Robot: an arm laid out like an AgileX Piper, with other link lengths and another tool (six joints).
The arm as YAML. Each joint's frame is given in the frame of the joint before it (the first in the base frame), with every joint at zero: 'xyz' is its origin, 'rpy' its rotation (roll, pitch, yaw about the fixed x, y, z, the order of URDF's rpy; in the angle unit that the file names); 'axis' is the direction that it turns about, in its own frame. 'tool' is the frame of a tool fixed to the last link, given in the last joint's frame.
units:
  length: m
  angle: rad
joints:
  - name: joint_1
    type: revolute
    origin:
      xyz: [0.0, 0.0, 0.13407]
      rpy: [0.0, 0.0, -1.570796]
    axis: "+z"
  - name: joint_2
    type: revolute
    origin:
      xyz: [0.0, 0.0, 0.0]
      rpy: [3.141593, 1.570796, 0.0]
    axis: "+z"
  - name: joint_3
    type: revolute
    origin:
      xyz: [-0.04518, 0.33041, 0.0]
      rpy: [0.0, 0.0, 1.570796]
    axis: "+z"
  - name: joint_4
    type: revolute
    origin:
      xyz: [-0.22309, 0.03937, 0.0]
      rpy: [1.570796, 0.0, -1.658]
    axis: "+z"
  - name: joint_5
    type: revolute
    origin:
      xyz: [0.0, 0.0, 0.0]
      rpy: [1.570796, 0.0, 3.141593]
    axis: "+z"
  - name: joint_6
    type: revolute
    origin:
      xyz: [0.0, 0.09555, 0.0]
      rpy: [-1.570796, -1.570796, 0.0]
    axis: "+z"
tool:
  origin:
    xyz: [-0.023, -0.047, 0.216]
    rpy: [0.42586, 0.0, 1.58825]
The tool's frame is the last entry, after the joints.
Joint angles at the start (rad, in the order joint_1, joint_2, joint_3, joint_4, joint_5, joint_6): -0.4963 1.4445 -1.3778 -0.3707 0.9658 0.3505
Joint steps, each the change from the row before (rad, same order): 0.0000 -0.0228 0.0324 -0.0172 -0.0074 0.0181; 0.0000 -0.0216 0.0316 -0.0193 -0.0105 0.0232; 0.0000 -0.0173 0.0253 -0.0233 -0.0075 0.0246; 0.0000 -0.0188 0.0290 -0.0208 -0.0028 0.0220; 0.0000 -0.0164 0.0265 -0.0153 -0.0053 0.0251; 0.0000 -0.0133 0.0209 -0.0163 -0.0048 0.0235; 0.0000 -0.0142 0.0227 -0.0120 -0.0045 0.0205; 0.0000 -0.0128 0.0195 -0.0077 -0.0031 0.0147; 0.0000 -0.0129 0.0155 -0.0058 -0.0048 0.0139; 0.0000 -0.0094 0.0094 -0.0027 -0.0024 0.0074; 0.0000 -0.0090 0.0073 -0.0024 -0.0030 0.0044; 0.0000 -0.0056 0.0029 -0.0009 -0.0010 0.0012; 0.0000 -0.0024 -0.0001 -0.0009 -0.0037 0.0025
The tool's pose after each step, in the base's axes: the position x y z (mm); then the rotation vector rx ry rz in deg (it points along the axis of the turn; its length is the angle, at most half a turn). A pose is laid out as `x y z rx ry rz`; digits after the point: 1 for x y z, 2 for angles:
263.5 -270.0 229.3 159.26 -49.65 63.78
256.0 -269.8 228.5 158.24 -50.28 64.02
249.0 -271.0 228.4 157.05 -50.88 64.12
240.1 -270.8 226.7 156.16 -51.60 63.71
233.4 -269.9 224.6 155.32 -52.65 63.80
227.9 -269.9 223.5 154.40 -53.49 63.98
222.3 -268.9 221.5 153.74 -54.31 64.09
217.5 -267.4 219.6 153.31 -54.95 64.14
214.3 -266.1 219.1 152.79 -55.48 64.67
212.1 -265.1 219.1 152.48 -55.76 65.05
210.6 -264.5 219.8 152.19 -55.79 65.51
209.7 -264.1 220.7 152.02 -55.75 65.81
210.6 -264.4 222.0 151.79 -55.68 66.35

